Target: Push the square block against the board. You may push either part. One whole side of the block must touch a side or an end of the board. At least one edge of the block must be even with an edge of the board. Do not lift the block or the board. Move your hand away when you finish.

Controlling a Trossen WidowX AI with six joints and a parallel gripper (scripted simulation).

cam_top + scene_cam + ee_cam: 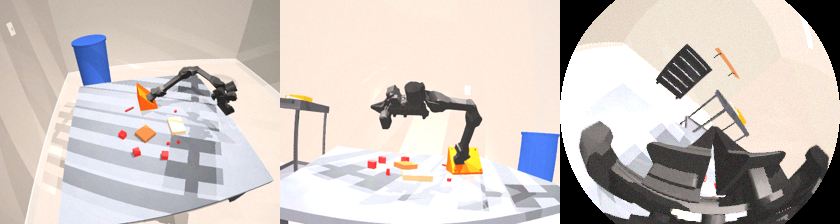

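The square block is 230 mm behind my gripper tip, 390 mm to the right of it and 310 mm below it. From my gripper tip the other things lie so: red stick 520 mm behind, 450 mm to the right, 320 mm below; board 250 mm behind, 150 mm to the right, 310 mm below.
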